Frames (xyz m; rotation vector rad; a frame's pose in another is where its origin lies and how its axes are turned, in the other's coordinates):
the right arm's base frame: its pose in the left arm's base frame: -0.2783 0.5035 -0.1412 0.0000 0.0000 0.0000
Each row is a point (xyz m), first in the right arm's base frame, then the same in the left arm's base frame.
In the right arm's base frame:
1: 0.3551 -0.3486 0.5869
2: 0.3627 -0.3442 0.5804
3: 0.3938 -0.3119 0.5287
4: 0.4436 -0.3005 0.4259
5: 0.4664 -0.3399 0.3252
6: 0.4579 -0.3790 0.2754
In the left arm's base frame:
1: 0.0768 0.1549 0.4457
2: 0.0844 0.1593 0.4392
3: 0.1155 0.1916 0.3875
4: 0.1653 0.2030 0.2847
5: 0.1881 0.1636 0.1840
6: 0.1796 0.1245 0.1342

